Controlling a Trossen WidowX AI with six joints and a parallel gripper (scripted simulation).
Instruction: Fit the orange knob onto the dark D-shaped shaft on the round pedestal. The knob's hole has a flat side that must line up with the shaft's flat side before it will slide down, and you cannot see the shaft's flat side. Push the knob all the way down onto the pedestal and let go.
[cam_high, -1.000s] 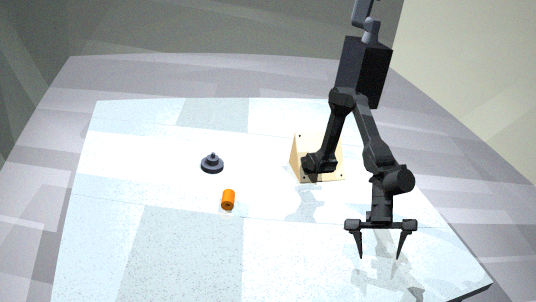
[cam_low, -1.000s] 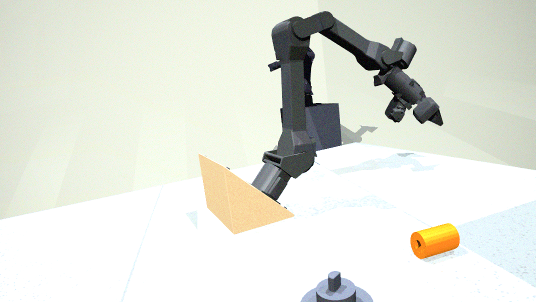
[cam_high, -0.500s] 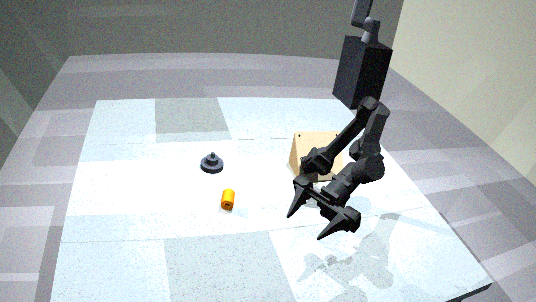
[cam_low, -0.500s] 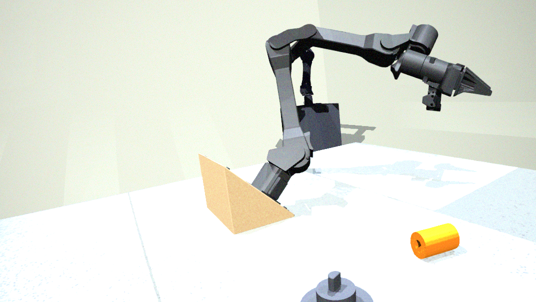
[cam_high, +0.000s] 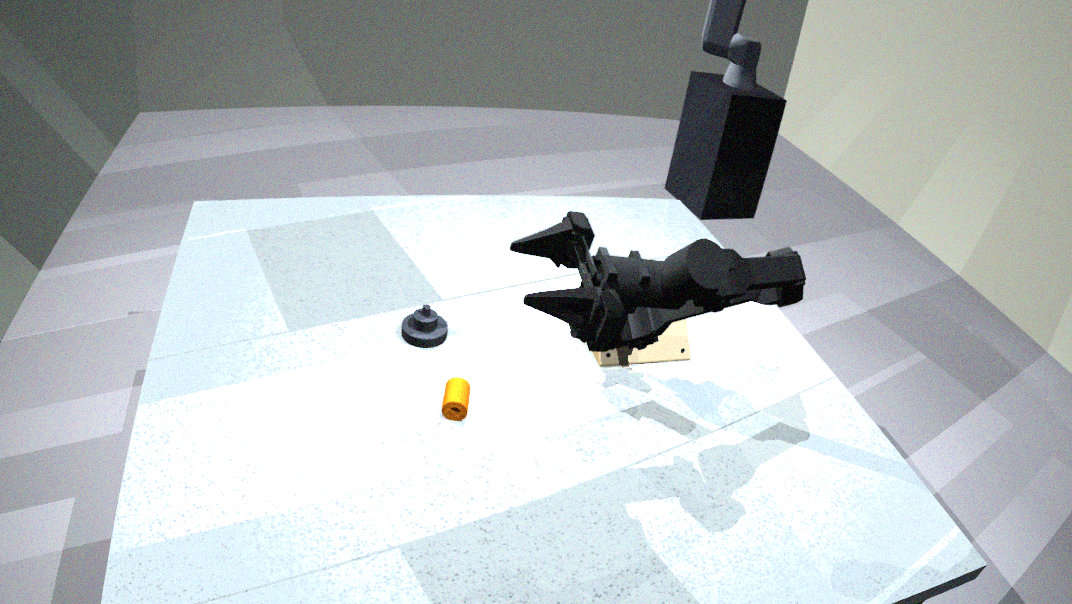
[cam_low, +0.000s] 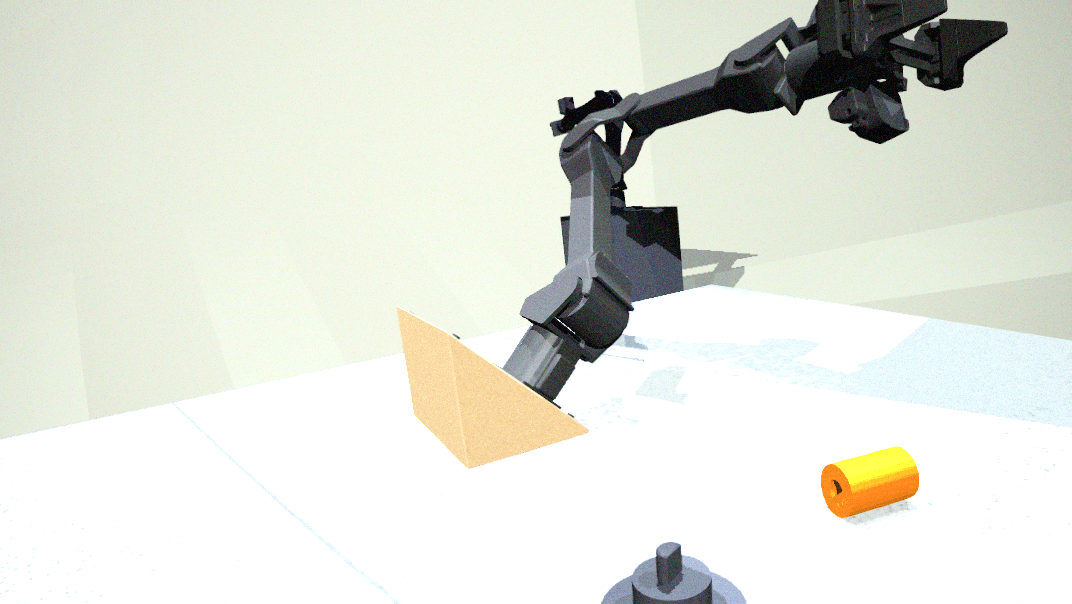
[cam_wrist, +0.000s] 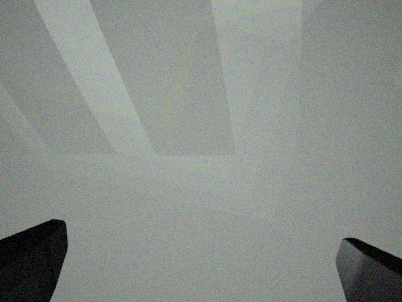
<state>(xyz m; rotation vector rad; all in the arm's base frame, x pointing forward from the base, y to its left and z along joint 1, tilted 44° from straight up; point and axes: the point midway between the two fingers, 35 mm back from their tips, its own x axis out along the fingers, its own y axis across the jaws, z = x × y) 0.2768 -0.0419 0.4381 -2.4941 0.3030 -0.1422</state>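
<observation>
Now: gripper tip 34 cm above the orange knob, 18 cm to the left of it and 1 cm past it. From my gripper tip the other things lie so: round dark pedestal 38 cm to the right, 33 cm below, 1 cm behind.
</observation>
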